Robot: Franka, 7 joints.
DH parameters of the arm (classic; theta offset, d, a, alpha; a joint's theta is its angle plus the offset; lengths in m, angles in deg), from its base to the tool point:
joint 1: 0 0.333 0 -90
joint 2: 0 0 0 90
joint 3: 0 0.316 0.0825 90
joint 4: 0 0 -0.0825 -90
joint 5: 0 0.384 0 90
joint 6: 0 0 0.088 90
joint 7: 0 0.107 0 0
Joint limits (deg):
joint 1: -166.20..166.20
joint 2: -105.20..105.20
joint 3: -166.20..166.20
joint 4: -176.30..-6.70
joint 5: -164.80..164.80
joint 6: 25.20..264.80
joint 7: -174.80..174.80
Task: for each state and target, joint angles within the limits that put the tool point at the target. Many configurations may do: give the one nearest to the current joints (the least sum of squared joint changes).
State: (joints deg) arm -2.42 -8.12 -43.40 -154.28 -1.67 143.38 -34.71
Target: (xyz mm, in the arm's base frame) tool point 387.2 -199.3 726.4
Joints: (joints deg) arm 4.83 -34.30 -23.82 -123.81 -2.50 151.50 -34.71
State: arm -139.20 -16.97 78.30 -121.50 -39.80 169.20 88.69
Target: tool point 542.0 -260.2 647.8
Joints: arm -121.34 -22.19 79.00 -106.59 -39.27 176.64 88.69
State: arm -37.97 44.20 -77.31 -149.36 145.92 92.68 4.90
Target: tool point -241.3 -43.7 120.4
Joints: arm -64.09 60.43 -67.56 -174.81 143.09 103.13 4.90
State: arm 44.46 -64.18 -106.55 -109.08 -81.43 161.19 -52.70
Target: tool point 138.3 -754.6 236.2
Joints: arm 57.19 -78.47 -115.00 -76.00 -77.76 155.38 -52.70
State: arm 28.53 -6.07 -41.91 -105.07 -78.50 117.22 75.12
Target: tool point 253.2 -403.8 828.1
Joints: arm 12.94 -31.42 -42.90 -95.08 -78.91 112.79 75.12
